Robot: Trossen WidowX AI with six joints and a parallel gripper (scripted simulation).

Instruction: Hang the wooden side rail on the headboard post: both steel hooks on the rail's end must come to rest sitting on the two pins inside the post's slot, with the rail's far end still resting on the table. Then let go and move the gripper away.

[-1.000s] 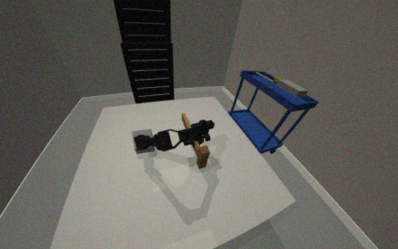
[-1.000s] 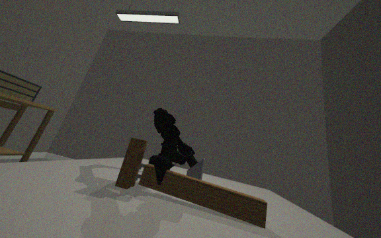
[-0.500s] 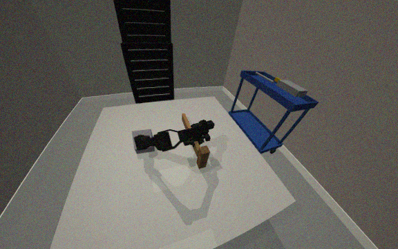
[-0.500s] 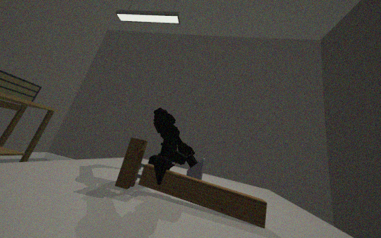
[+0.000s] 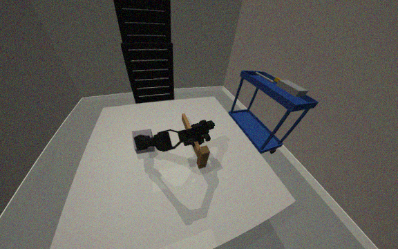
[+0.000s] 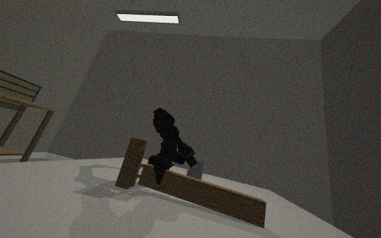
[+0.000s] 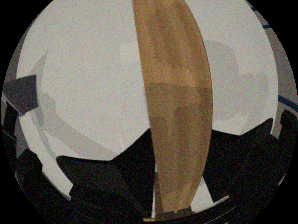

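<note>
Now: the headboard post 1 cm behind my gripper tip, 13 cm to the right of it and 4 cm above it.
</note>
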